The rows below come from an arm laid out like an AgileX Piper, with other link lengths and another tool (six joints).
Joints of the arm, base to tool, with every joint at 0 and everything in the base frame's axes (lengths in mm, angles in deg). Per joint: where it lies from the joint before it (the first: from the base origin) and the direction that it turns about. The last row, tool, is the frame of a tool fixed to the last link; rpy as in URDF.
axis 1: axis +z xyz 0 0 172.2
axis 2: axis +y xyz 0 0 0
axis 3: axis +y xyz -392.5 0 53.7
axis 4: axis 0.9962 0 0.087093 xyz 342.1 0 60.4
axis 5: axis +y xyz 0 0 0
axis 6: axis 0.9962 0 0.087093 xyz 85.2 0 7.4
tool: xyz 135.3 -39 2.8 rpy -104.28 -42.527 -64.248
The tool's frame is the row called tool.
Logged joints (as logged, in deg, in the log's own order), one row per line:
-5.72 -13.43 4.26 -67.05 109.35 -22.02
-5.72 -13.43 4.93 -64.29 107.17 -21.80
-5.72 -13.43 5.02 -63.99 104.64 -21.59
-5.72 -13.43 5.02 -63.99 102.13 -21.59
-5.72 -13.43 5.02 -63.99 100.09 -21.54
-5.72 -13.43 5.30 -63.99 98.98 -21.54
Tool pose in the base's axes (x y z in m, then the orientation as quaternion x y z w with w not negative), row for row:
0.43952 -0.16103 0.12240 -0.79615 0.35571 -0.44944 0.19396
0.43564 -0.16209 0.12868 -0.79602 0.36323 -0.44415 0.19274
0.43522 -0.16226 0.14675 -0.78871 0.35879 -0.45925 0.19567
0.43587 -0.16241 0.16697 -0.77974 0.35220 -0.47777 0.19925
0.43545 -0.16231 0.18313 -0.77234 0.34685 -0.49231 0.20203
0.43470 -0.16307 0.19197 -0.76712 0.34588 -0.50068 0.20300
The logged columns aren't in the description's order. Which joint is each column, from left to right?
Columns, left to right: axis 6, axis 1, axis 4, axis 5, axis 2, axis 3.
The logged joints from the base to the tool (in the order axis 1, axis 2, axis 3, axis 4, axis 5, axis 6), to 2 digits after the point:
-13.43 109.35 -22.02 4.26 -67.05 -5.72
-13.43 107.17 -21.80 4.93 -64.29 -5.72
-13.43 104.64 -21.59 5.02 -63.99 -5.72
-13.43 102.13 -21.59 5.02 -63.99 -5.72
-13.43 100.09 -21.54 5.02 -63.99 -5.72
-13.43 98.98 -21.54 5.30 -63.99 -5.72

